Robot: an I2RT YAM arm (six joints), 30 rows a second.
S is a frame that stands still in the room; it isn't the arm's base.
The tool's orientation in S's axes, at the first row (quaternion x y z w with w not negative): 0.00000, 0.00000, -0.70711, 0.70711
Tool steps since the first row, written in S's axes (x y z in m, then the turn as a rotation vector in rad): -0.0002, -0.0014, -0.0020, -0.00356, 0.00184, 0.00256; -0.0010, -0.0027, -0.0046, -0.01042, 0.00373, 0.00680; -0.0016, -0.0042, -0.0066, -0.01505, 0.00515, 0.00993; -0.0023, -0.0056, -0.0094, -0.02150, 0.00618, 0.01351; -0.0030, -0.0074, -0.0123, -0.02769, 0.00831, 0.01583; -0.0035, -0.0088, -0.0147, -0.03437, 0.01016, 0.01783; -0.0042, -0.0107, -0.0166, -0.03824, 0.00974, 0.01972; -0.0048, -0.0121, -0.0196, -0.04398, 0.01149, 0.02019; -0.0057, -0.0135, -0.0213, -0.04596, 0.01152, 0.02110; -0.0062, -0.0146, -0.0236, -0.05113, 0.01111, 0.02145; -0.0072, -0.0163, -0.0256, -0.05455, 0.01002, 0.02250; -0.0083, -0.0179, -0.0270, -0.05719, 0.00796, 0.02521; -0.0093, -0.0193, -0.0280, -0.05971, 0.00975, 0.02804
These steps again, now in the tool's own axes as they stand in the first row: 0.0014, -0.0002, -0.0020, -0.00184, -0.00356, 0.00256; 0.0027, -0.0010, -0.0046, -0.00373, -0.01042, 0.00680; 0.0042, -0.0016, -0.0066, -0.00515, -0.01505, 0.00993; 0.0056, -0.0023, -0.0094, -0.00618, -0.02150, 0.01351; 0.0074, -0.0030, -0.0123, -0.00831, -0.02769, 0.01583; 0.0088, -0.0035, -0.0147, -0.01016, -0.03437, 0.01783; 0.0107, -0.0042, -0.0166, -0.00974, -0.03824, 0.01972; 0.0121, -0.0048, -0.0196, -0.01149, -0.04398, 0.02019; 0.0135, -0.0057, -0.0213, -0.01152, -0.04596, 0.02110; 0.0146, -0.0062, -0.0236, -0.01111, -0.05113, 0.02145; 0.0163, -0.0072, -0.0256, -0.01002, -0.05455, 0.02250; 0.0179, -0.0083, -0.0270, -0.00796, -0.05719, 0.02521; 0.0193, -0.0093, -0.0280, -0.00975, -0.05971, 0.02804
